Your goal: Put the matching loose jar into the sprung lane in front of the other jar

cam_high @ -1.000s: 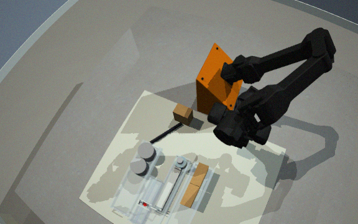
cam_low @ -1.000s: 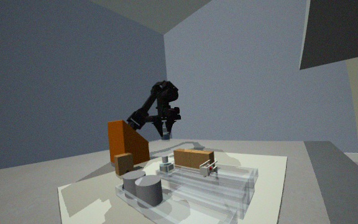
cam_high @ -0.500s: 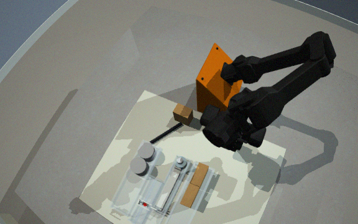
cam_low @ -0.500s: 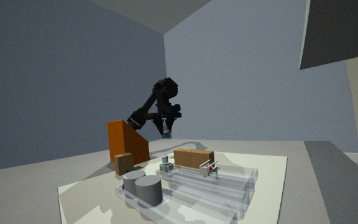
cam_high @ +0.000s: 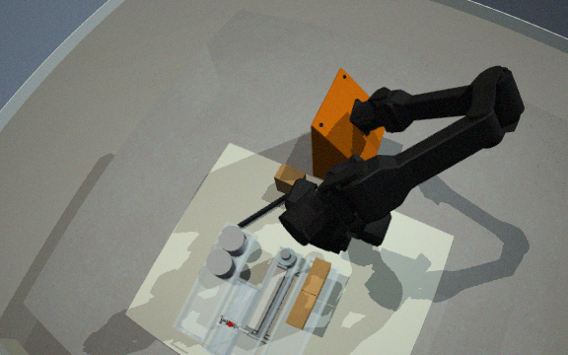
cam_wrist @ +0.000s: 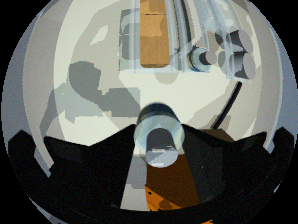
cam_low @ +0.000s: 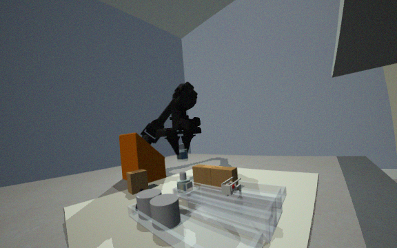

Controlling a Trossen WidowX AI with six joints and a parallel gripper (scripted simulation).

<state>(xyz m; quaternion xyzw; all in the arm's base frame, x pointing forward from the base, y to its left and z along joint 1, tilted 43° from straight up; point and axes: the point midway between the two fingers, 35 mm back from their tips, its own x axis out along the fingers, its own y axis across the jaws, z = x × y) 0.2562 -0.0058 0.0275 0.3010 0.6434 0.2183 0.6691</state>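
Right now the brown box is 14 cm to the right of my gripper tip, 10 cm behind it and 8 cm below it. The rest, counted from my gripper tip: clear sprung lane: 22 cm ahead, 12 cm to the right, 9 cm below.
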